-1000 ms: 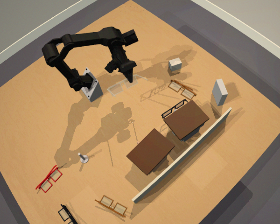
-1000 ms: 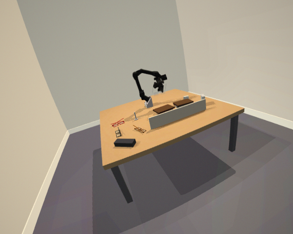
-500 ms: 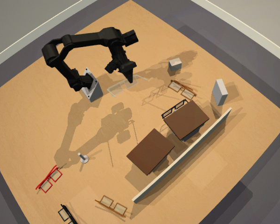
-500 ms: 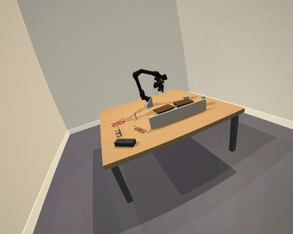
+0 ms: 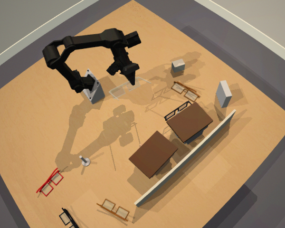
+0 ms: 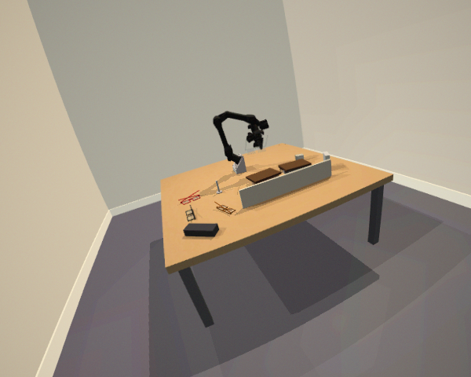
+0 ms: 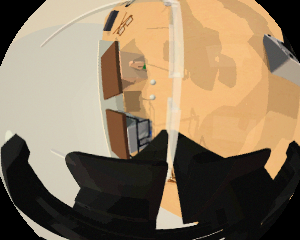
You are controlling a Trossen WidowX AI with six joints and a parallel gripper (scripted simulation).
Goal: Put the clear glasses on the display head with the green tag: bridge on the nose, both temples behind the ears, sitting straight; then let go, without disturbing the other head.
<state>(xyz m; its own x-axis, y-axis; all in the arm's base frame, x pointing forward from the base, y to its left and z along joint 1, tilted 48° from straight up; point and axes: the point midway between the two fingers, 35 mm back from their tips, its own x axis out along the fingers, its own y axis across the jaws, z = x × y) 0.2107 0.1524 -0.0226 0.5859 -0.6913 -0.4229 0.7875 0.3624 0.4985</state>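
Right now the display head is 240 mm ahead of my gripper tip, 140 mm to the right of it and 120 mm below it. Round my gripper tip: peg stand (380 mm to the right, 160 mm below, 60 mm ahead); then white wall (380 mm ahead, 130 mm below, 30 mm to the right); then black box (580 mm to the right, 460 mm ahead, 160 mm below).
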